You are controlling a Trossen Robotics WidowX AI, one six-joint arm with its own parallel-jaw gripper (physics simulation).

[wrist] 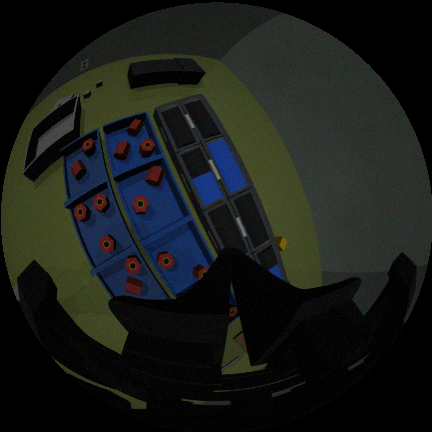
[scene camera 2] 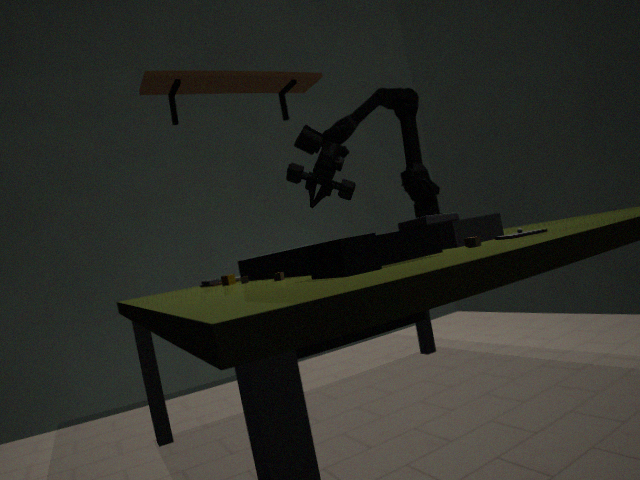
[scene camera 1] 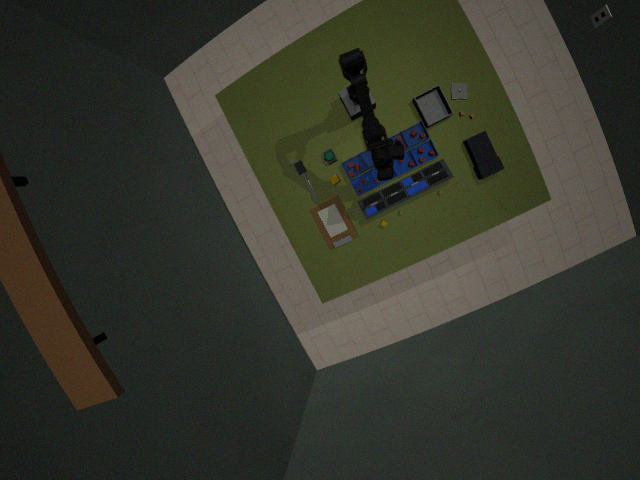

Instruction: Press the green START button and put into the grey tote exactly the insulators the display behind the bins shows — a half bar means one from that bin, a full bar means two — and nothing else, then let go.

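Labels:
Grey tote (wrist: 59,127) and the tote (scene camera 1: 438,108): the same spot on it. Black box (wrist: 181,70) and the box (scene camera 1: 477,164): likewise the same spot on it.

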